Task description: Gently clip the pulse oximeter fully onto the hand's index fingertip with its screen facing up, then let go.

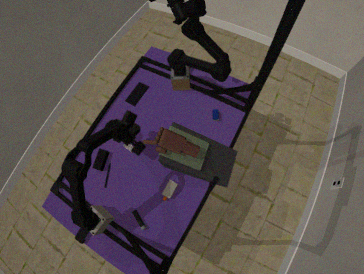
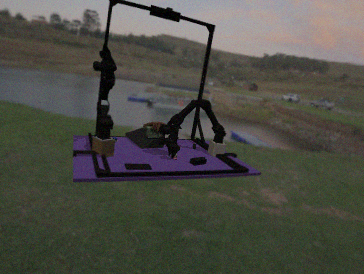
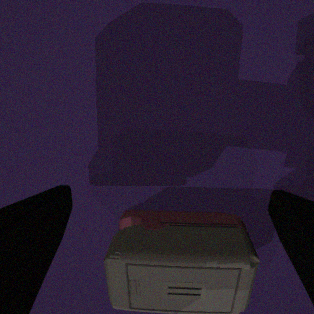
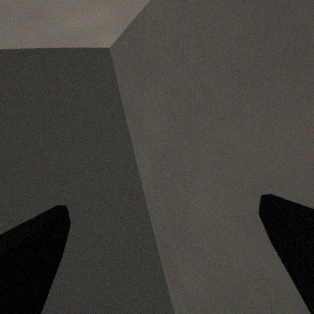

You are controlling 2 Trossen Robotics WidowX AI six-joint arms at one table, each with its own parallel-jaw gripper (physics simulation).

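Seen in the pictures: left gripper, fingertip midpoint: point(image 1: 132, 143) point(image 2: 170, 156) point(image 3: 172, 198); right gripper, fingertip midpoint: point(image 2: 106, 47) point(image 4: 165, 210); left arm's base at its link origin: point(image 1: 92, 220) point(image 2: 218, 142); right arm's base at its link origin: point(image 1: 180, 71) point(image 2: 104, 137).
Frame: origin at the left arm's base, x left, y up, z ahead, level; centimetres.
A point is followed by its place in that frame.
Note:
The pulse oximeter point(image 3: 182, 268) {x 12.2, y -7.3, z 39.3 cm} point(image 1: 128, 147) {x 11.6, y -7.3, z 37.7 cm} is a small grey-white box with a framed screen on top and a reddish far end. It lies flat on the purple mat point(image 1: 167, 109) {x 9.4, y -10.5, z 67.5 cm}, screen up. My left gripper point(image 3: 172, 198) {x 12.6, y -9.8, z 40.7 cm} point(image 1: 133, 145) {x 12.6, y -9.8, z 40.7 cm} point(image 2: 173, 155) {x 12.6, y -9.8, z 40.7 cm} is open and hangs low over it, one finger on each side, not touching it. The brown hand point(image 1: 175, 142) {x -11.1, y 8.0, z 51.2 cm} lies on a green pad point(image 1: 186, 161) {x -18.7, y 2.1, z 48.1 cm}. Its index finger point(image 1: 149, 142) points towards the oximeter, a short way off. My right gripper point(image 4: 165, 210) {x 20.1, y 54.3, z 90.2 cm} point(image 2: 103, 54) {x 20.1, y 54.3, z 90.2 cm} is open and empty, raised high and facing the wall.
A dark grey base point(image 1: 223, 163) {x -32.5, y -6.0, z 58.7 cm} lies under the green pad. On the mat are a blue box point(image 1: 215, 114) {x -14.9, y -7.3, z 78.7 cm}, a white box with an orange tip point(image 1: 169, 189) {x -18.6, y -7.7, z 33.7 cm}, a black block point(image 1: 101, 159) {x 19.7, y -7.2, z 23.7 cm}, a black pen point(image 1: 107, 175) {x 12.3, y -9.7, z 19.1 cm}, a flat black plate point(image 1: 137, 93) {x 30.8, y -9.7, z 65.7 cm} and a black cylinder point(image 1: 138, 219) {x -15.4, y -8.0, z 13.0 cm}. A black gantry post point(image 1: 276, 46) {x -27.3, y 39.8, z 90.7 cm} stands at the right.

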